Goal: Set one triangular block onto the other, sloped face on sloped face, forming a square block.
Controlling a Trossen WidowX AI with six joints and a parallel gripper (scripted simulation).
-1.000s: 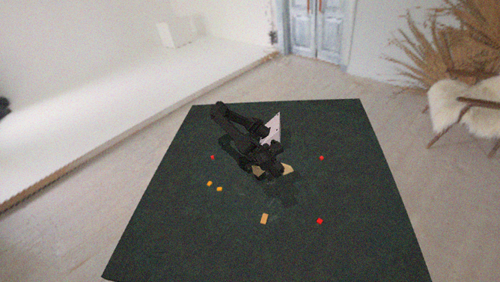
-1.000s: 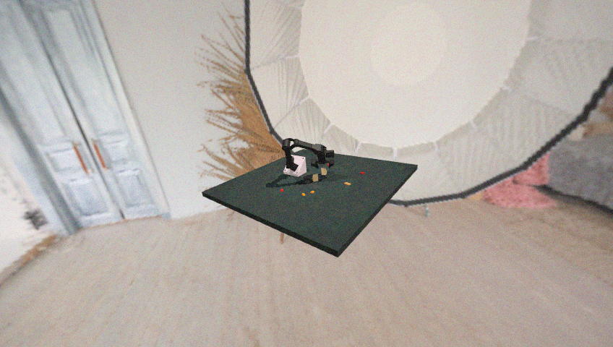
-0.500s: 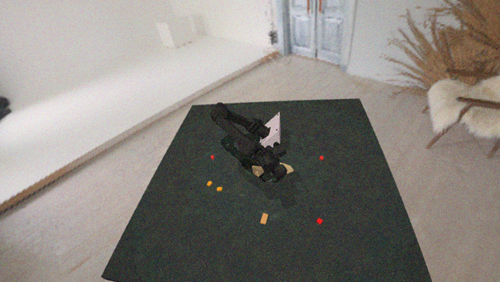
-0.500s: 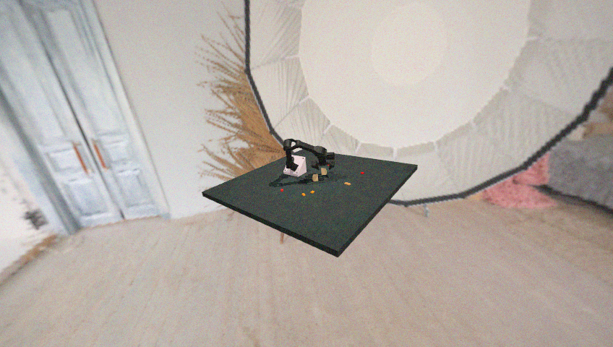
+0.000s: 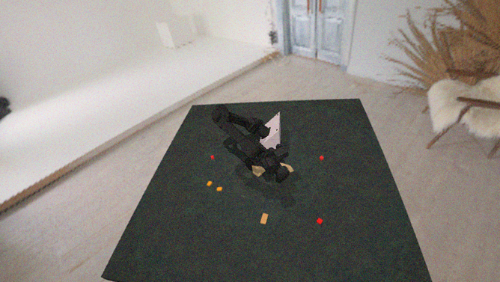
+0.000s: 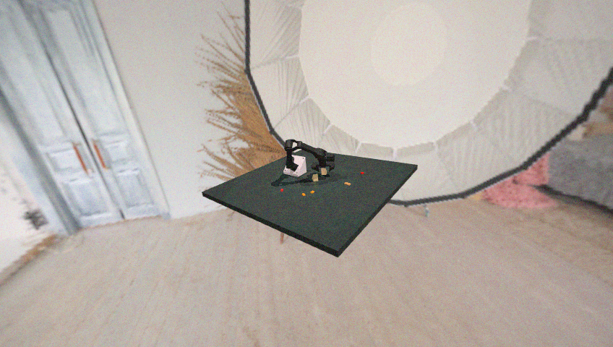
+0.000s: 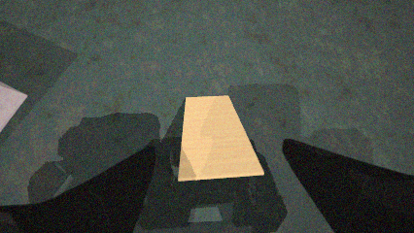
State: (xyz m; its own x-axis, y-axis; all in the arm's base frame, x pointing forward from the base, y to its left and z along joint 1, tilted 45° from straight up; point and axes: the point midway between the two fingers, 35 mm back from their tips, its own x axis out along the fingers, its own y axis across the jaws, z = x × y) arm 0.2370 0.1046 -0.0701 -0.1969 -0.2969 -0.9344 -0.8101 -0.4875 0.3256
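The triangular block lies 10 mm below my gripper tip. The rest, counted from my gripper tip: small tan piece: 280 mm ahead, 50 mm to the right, 20 mm below.
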